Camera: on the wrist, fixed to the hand. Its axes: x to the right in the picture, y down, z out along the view.
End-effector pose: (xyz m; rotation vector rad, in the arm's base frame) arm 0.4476 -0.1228 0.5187 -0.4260 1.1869 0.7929
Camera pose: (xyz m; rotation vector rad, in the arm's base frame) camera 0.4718 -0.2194 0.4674 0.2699 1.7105 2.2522
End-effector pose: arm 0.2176 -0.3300 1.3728 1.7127 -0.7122 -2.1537
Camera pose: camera 0.2835 -0.2808 1.2966 0.7843 -1.0456 -0.7593
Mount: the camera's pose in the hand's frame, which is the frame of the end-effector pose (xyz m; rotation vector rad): 0.0207 -0.0875 -0.0669 -0.2464 0.3814 1.5357
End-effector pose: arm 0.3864 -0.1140 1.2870 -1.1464 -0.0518 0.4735
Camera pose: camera 0.4529 -0.1921 1.3321 -1.3374 1.2058 1.5993
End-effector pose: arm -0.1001 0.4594 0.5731 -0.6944 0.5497 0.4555
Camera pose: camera -0.0566 0.3571 0.5589 -0.4719 1.3764 1.8622
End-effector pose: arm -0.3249 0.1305 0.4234 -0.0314 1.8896 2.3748
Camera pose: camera -0.3404 0.0862 0.3216 -0.6500 -0.8381 -1.4961
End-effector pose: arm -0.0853 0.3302 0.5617 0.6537 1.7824 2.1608
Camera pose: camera -0.1435 0.3012 0.4704 -1.0584 -0.5148 -1.7306
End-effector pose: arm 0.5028 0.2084 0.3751 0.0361 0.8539 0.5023
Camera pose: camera 0.5012 0.1290 0.2960 0.3979 1.0147 2.0994
